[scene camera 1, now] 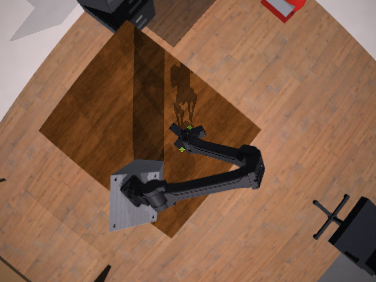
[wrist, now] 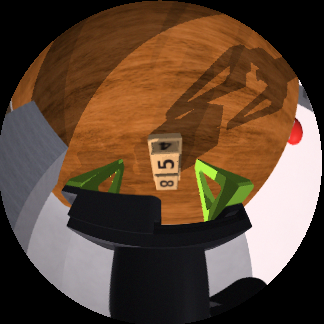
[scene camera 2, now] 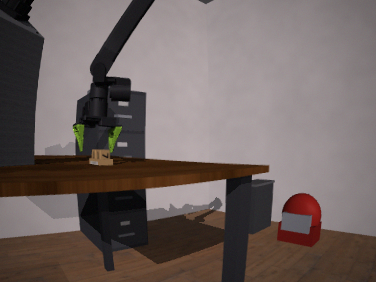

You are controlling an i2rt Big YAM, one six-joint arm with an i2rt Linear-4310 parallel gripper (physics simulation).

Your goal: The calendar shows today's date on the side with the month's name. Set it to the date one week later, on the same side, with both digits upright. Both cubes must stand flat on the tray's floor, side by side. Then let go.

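Note:
Two wooden cubes stand side by side in a small wooden tray on the table. In the wrist view one cube has a 5 on top and a 4 on its shaded end face; the other cube, nearer the gripper body, has an 8 on top. In scene camera 2 the cubes' side faces show dark digits, the right one like a 7, too small to read surely. The gripper is open and empty, pointing down, its green fingertips slightly above and on either side of the cubes. The arm hides the tray in scene camera 1.
The brown table carries the arm's grey base plate. A dark cabinet stands behind the table. A red round-topped object stands on the floor to the right. Arm shadows cross the table.

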